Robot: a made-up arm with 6 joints.
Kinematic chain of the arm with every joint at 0, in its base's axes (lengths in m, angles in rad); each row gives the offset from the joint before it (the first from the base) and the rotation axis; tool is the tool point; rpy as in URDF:
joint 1: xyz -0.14 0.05 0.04 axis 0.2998 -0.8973 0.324
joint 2: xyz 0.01 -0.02 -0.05 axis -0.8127 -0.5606 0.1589
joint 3: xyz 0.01 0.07 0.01 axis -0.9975 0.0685 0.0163
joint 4: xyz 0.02 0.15 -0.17 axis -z
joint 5: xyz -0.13 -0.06 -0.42 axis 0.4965 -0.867 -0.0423
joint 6: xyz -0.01 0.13 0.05 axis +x
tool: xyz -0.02 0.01 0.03 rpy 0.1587 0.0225 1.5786
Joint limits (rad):
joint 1: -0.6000..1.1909
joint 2: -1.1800..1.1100
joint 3: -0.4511..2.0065
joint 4: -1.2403..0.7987
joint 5: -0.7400..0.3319
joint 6: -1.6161..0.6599
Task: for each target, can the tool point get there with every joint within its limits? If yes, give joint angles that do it. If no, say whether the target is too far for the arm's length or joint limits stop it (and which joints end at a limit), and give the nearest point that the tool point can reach.
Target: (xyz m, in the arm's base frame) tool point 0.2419 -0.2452 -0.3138
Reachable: yes | joints 0.8971 0.2930 1.2731 0.3069 0.1005 -0.8268
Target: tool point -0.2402 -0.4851 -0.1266
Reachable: yes | joints -0.1459 0.4105 1.5362 0.3172 -0.0169 -0.4247
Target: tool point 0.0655 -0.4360 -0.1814
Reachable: yes | joints 0.8158 0.5000 1.4738 -0.2365 -0.5036 -0.5264
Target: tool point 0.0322 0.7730 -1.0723
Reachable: no: too far | nearest point -0.0307 0.4509 -0.6052 | short by 0.571 m
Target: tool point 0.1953 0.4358 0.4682
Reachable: no: joint limits stop it (at a limit: joint 2, joint 3, joint 4, joint 5) | nearest point 0.0199 0.6107 0.2620 | short by 0.322 m
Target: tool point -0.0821 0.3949 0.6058
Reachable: no: joint limits stop it (at a limit: joint 2, joint 3, joint 4, joint 5) | nearest point -0.1870 0.5794 0.3668 | short by 0.320 m
